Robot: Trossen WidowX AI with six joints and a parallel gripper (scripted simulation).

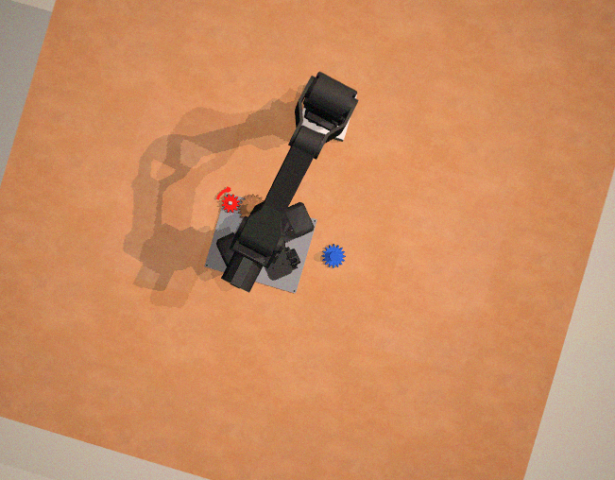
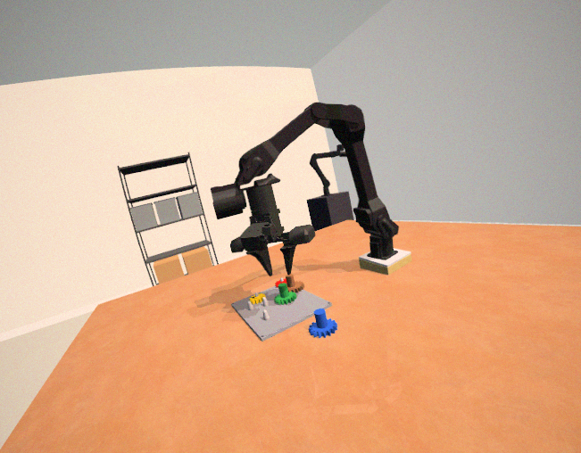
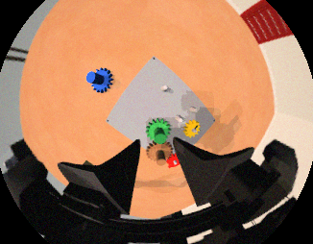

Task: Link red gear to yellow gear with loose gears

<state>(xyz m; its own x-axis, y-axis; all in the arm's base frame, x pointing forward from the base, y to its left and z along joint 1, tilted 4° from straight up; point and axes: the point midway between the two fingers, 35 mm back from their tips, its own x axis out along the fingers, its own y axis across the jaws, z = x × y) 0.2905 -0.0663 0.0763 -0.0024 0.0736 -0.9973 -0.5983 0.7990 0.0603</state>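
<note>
The green gear is 5 cm below my gripper tip, 2 cm to the right of it and 1 cm behind it. From my gripper tip the other things lie so: brown gear 5 cm to the right, 5 cm below, 5 cm behind; red gear 10 cm to the right, 6 cm below, 5 cm behind; yellow gear 8 cm to the right, 6 cm below, 4 cm ahead.
</note>
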